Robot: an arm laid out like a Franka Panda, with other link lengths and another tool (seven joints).
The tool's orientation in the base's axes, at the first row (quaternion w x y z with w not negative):
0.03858, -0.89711, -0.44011, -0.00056
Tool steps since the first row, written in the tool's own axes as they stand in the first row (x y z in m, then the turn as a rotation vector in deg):
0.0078, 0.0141, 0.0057, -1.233, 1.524, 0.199
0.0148, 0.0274, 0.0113, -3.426, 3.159, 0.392
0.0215, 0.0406, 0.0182, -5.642, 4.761, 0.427
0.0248, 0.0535, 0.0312, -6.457, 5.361, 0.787
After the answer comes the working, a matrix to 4 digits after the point.
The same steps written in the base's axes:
0.0157, -0.0020, -0.0064, 0.442, -1.889, -0.346
0.0303, -0.0042, -0.0126, 0.383, -4.604, -0.728
0.0446, -0.0065, -0.0202, 0.289, -7.328, -0.950
0.0564, -0.0109, -0.0339, 0.252, -8.312, -1.379

The tool's axes in the first row as the columns of a matrix, in the base's axes (rounded; the answer above uses it unrounded):
0.6126, 0.7897, -0.0330
0.7896, -0.6096, 0.0697
0.0350, -0.0687, -0.9970

